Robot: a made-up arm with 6 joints.
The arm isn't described. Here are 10 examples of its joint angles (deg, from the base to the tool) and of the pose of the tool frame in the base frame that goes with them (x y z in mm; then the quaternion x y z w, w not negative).
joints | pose
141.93 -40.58 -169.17 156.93 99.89 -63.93 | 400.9 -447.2 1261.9 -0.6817 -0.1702 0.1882 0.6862
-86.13 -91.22 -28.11 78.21 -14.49 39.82 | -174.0 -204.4 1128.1 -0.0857 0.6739 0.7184 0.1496
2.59 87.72 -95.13 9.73 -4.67 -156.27 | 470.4 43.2 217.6 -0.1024 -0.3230 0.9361 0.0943
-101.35 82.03 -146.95 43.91 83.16 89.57 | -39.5 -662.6 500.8 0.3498 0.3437 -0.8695 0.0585
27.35 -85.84 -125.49 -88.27 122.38 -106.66 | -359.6 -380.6 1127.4 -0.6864 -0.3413 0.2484 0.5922
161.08 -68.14 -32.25 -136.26 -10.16 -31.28 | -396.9 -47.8 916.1 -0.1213 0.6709 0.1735 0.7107
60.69 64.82 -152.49 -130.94 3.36 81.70 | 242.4 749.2 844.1 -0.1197 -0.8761 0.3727 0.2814
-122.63 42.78 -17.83 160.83 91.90 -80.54 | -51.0 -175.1 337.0 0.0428 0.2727 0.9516 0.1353
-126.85 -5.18 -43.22 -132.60 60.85 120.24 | -359.6 -400.6 741.7 -0.8051 0.3482 -0.4751 0.0697
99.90 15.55 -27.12 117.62 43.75 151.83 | -140.3 265.7 421.2 -0.4051 0.5314 -0.7313 0.1369
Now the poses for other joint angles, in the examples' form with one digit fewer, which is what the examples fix.
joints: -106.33 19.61 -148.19 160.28 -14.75 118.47
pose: -181 -539 1248 -0.948 0.182 0.010 0.259
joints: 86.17 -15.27 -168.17 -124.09 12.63 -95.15
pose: -127 -73 1590 0.940 0.280 -0.005 0.196
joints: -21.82 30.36 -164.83 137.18 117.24 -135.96
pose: 260 47 1400 -0.118 0.879 -0.296 0.355
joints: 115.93 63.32 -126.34 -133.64 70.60 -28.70
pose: -325 739 717 0.557 0.579 -0.306 0.510
